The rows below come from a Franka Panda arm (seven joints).
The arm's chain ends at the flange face. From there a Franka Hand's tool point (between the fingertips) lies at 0.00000 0.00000 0.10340 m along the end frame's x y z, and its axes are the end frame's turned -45 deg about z.
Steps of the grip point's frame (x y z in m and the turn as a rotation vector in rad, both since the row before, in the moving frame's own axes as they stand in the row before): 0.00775, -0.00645, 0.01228, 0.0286, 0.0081, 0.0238; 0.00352, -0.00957, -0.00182, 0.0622, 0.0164, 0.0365; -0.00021, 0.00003, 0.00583, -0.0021, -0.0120, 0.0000; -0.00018, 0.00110, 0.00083, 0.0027, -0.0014, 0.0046; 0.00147, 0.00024, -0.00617, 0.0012, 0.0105, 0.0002; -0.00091, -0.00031, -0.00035, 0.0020, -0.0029, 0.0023; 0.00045, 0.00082, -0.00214, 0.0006, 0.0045, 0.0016; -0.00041, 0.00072, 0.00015, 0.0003, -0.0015, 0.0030; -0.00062, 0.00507, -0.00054, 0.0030, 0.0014, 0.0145; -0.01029, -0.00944, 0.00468, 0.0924, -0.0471, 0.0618; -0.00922, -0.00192, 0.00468, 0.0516, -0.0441, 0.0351; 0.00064, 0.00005, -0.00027, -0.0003, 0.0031, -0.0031
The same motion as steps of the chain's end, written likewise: 0.00239, -0.00734, 0.01233, 0.0260, -0.0145, 0.0238; -0.00104, -0.00345, -0.00161, 0.0556, -0.0324, 0.0365; 0.00060, -0.00086, 0.00584, -0.0100, -0.0070, 0.0000; 0.00095, 0.00100, 0.00083, 0.0009, -0.0029, 0.0046; 0.00053, -0.00001, -0.00616, 0.0083, 0.0066, 0.0002; -0.00050, 0.00036, -0.00035, -0.0006, -0.0035, 0.0023; 0.00061, 0.00063, -0.00214, 0.0036, 0.0028, 0.0016; 0.00035, 0.00071, 0.00015, -0.0008, -0.0013, 0.0030; 0.00326, 0.00435, -0.00054, 0.0031, -0.0011, 0.0145; -0.00388, 0.00422, 0.00524, 0.0320, -0.0986, 0.0618; -0.00090, 0.00583, 0.00492, 0.0053, -0.0677, 0.0351; 0.00024, -0.00021, -0.00027, 0.0020, 0.0024, -0.0031
